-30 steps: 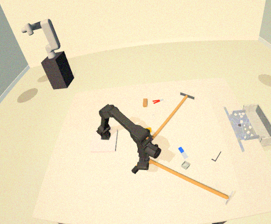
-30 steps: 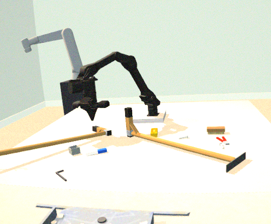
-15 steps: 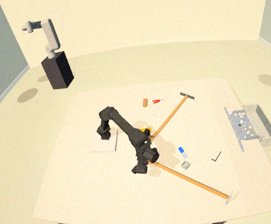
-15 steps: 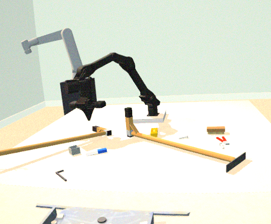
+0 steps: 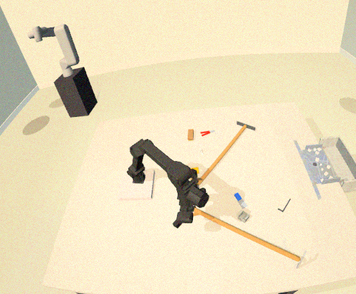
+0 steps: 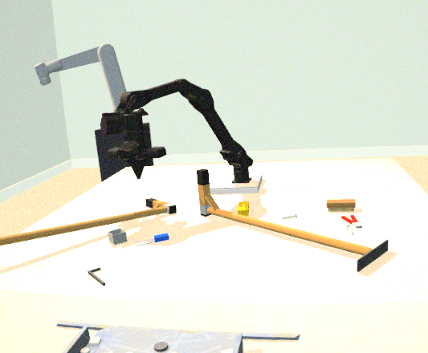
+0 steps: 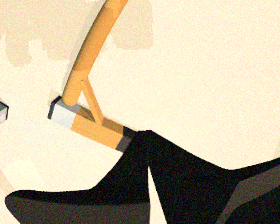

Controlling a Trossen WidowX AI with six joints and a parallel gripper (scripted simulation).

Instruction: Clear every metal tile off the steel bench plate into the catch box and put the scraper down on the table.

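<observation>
My gripper tip is now 140 mm short of the long scraper, 460 mm to the right of it and 60 mm above it. Also, from my gripper tip: yellow block (40 mm behind, 340 mm to the left, 100 mm below); blue marker (230 mm ahead, 140 mm to the left, 110 mm below); small grey box (240 mm ahead, 40 mm to the left, 110 mm below).
</observation>
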